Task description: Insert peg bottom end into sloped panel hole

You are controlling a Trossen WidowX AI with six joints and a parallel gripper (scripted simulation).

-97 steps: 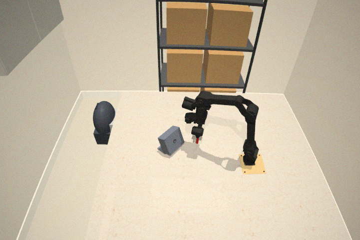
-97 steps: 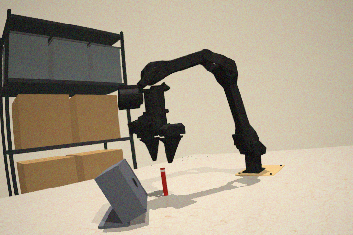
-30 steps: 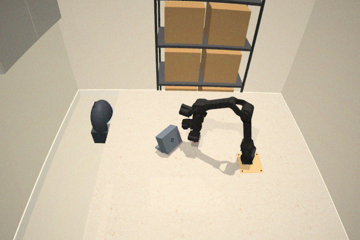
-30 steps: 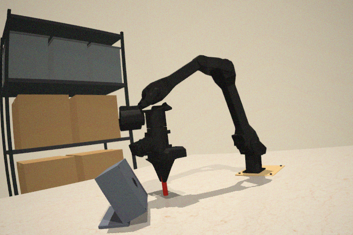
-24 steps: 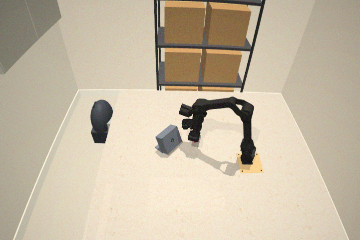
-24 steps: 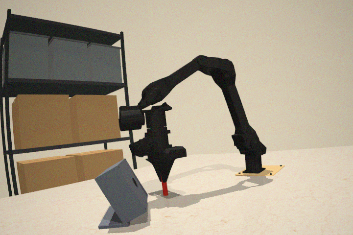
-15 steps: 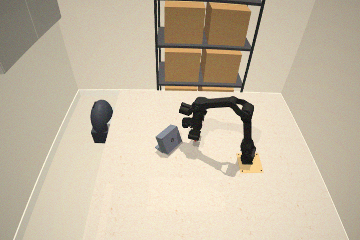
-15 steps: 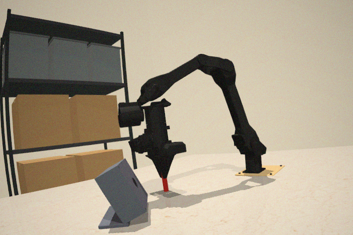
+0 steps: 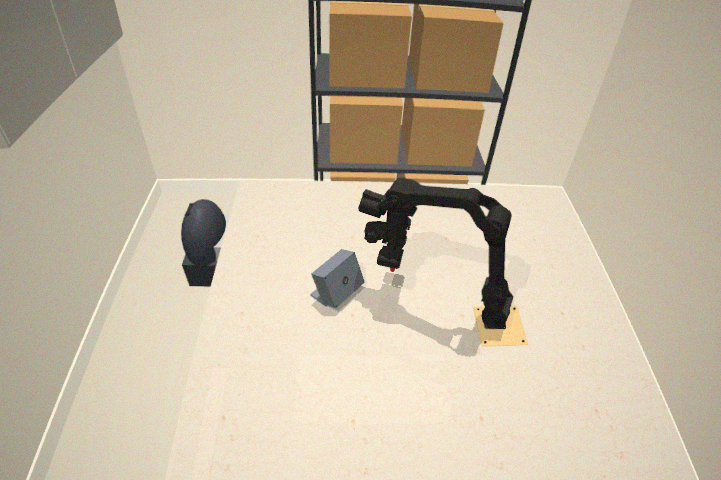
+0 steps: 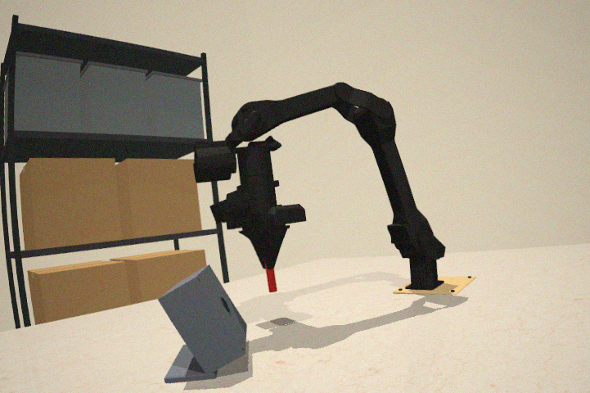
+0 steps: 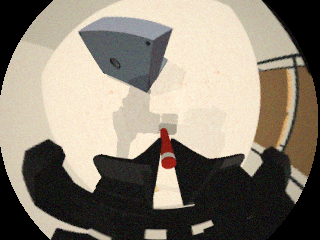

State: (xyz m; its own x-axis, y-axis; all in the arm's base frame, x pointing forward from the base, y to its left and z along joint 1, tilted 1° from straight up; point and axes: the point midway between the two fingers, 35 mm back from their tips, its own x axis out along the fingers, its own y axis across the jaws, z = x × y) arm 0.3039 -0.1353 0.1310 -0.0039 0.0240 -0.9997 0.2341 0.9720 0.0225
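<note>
The grey sloped panel is 150 mm ahead of my gripper tip, 40 mm to the left of it and 40 mm below it. The rest, counted from my gripper tip: red peg (20 mm above).
</note>
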